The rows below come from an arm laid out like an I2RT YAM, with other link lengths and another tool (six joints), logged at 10 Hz.
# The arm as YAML. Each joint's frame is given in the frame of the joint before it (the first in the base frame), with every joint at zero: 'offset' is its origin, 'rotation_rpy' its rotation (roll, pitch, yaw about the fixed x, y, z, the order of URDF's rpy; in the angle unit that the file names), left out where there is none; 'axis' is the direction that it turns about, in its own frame. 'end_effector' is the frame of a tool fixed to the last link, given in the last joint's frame.
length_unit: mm
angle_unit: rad
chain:
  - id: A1
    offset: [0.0, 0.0, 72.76]
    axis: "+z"
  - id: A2
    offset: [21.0, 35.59, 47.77]
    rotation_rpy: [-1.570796, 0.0, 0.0]
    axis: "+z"
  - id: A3
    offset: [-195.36, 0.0, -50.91]
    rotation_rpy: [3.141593, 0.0, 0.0]
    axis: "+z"
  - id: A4
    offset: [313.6, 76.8, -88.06]
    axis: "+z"
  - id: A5
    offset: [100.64, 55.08, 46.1]
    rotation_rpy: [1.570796, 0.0, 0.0]
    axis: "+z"
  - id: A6
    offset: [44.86, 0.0, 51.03]
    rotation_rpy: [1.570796, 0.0, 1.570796]
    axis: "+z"
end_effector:
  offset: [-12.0, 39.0, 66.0]
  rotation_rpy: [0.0, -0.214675, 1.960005]
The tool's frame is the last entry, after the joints.
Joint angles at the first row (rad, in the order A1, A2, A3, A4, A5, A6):
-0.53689, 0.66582, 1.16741, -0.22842, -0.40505, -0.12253
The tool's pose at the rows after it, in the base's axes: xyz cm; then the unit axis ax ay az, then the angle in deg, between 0 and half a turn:
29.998, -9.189, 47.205, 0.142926, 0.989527, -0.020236, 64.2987
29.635, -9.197, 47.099, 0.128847, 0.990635, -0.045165, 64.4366
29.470, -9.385, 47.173, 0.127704, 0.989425, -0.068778, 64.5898
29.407, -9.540, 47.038, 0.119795, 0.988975, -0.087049, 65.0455
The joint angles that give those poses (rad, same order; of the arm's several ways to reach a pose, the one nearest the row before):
-0.53688, 0.63976, 1.14597, -0.25003, -0.39730, -0.16711
-0.53690, 0.62283, 1.13822, -0.26226, -0.38966, -0.19779
-0.53689, 0.62124, 1.14276, -0.27149, -0.37282, -0.21776
-0.53686, 0.61975, 1.14281, -0.28068, -0.36508, -0.24075

